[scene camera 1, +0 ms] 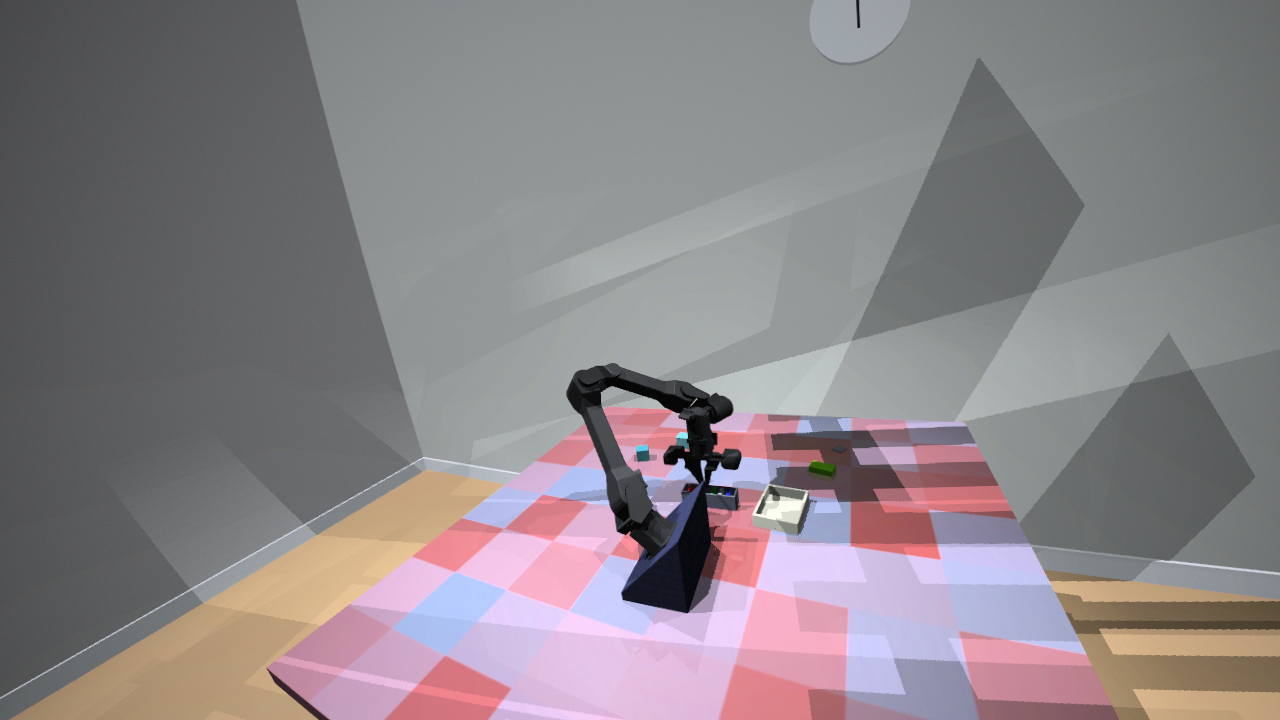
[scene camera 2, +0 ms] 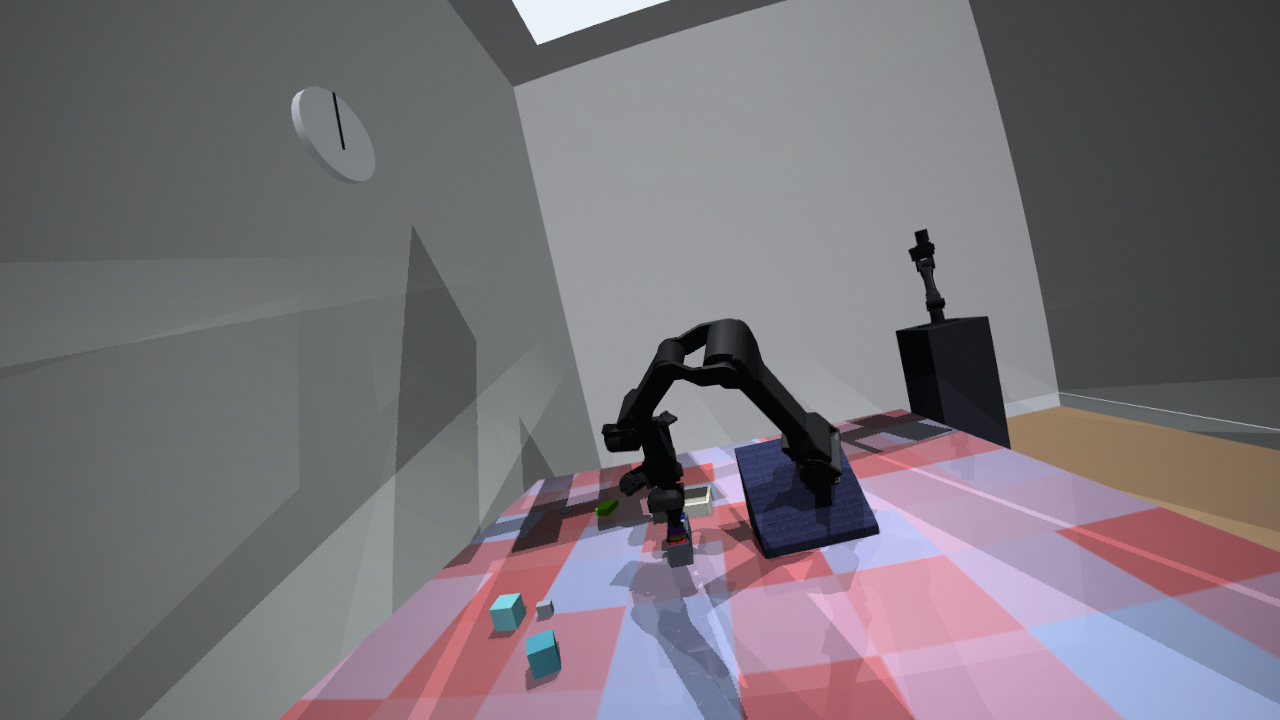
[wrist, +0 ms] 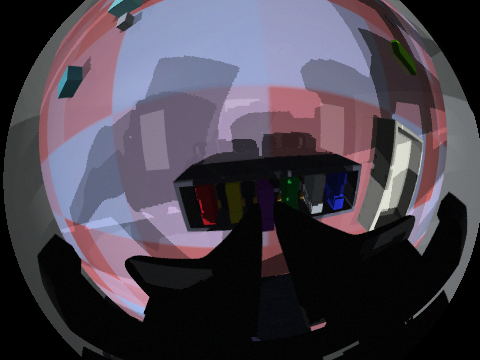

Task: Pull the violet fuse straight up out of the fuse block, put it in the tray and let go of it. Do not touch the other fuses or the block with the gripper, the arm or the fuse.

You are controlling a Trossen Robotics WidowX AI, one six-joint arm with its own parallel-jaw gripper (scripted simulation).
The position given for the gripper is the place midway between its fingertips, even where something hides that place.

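A violet fuse is held by the gripper [scene camera 2: 676, 526].
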